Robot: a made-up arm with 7 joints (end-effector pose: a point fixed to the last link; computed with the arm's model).
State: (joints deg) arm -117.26 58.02 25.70 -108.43 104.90 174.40 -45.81
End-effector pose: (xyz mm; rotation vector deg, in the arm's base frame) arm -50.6 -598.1 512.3 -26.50 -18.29 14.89
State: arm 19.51 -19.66 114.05 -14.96 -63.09 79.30 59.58
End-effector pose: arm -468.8 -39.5 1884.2 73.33 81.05 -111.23
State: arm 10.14 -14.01 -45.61 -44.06 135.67 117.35 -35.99
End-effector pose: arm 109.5 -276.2 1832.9 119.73 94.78 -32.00
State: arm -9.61 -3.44 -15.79 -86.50 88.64 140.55 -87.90
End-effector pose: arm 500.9 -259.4 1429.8 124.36 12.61 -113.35
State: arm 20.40 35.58 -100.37 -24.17 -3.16 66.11 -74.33
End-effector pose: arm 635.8 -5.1 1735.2 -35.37 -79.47 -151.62
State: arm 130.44 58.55 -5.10 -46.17 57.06 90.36 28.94
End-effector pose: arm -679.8 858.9 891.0 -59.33 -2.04 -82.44
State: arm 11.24 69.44 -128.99 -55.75 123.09 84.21 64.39
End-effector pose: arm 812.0 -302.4 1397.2 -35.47 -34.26 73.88
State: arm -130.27 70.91 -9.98 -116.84 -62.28 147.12 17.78
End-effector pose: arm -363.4 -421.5 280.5 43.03 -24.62 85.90
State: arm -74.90 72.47 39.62 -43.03 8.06 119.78 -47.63
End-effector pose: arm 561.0 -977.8 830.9 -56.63 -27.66 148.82
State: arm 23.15 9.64 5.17 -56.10 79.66 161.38 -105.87
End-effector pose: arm 541.1 265.1 1592.5 119.49 15.44 -64.52
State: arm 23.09 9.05 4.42 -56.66 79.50 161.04 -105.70
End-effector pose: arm 538.8 256.9 1594.3 119.42 14.72 -64.72
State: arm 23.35 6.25 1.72 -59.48 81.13 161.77 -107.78
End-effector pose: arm 522.0 228.6 1595.8 120.76 11.01 -65.55
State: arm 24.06 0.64 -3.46 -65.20 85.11 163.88 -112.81
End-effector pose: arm 486.4 169.8 1592.5 123.95 3.67 -67.70
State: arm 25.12 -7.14 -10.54 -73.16 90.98 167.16 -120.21
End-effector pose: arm 435.1 80.5 1576.5 128.53 -6.03 -72.10
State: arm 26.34 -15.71 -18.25 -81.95 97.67 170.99 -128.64
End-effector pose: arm 376.9 -22.6 1540.8 133.15 -15.48 -79.17
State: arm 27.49 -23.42 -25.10 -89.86 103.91 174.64 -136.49
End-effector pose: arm 324.6 -112.4 1490.7 136.40 -22.14 -87.76
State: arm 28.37 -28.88 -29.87 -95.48 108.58 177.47 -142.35
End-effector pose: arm 289.0 -169.7 1444.9 137.78 -25.36 -95.29
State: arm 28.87 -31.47 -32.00 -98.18 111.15 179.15 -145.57
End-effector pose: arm 273.1 -192.4 1420.2 137.90 -26.41 -99.45
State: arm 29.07 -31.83 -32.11 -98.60 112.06 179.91 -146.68
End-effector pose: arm 271.2 -191.8 1416.3 137.58 -26.67 -100.43
